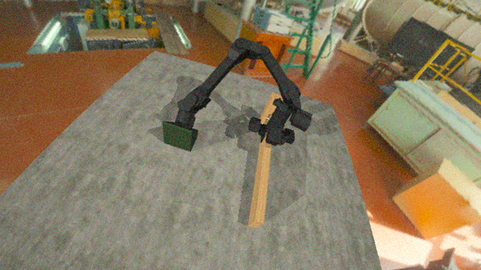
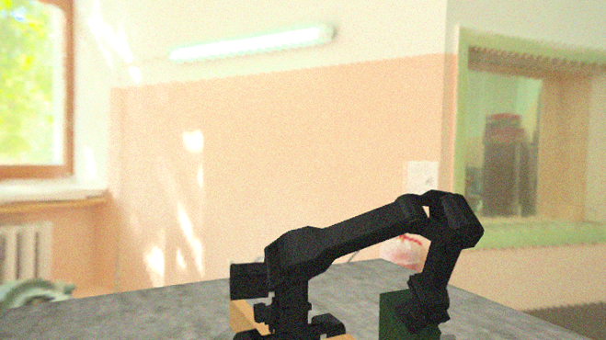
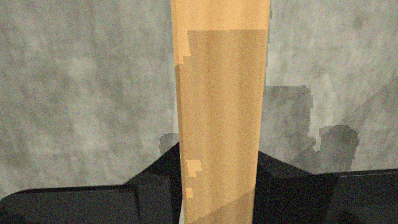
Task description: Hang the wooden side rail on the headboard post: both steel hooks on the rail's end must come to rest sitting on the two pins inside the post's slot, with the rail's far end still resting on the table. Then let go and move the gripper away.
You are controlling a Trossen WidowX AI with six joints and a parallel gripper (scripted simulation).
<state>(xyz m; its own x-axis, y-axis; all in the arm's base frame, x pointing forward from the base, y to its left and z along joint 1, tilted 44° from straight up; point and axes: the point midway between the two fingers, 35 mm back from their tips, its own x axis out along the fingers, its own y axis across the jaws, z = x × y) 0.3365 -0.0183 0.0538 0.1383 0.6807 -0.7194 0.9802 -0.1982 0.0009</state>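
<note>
The headboard post lies 20 mm ahead of my gripper tip, 150 mm to the left of it and 40 mm above it.
</note>
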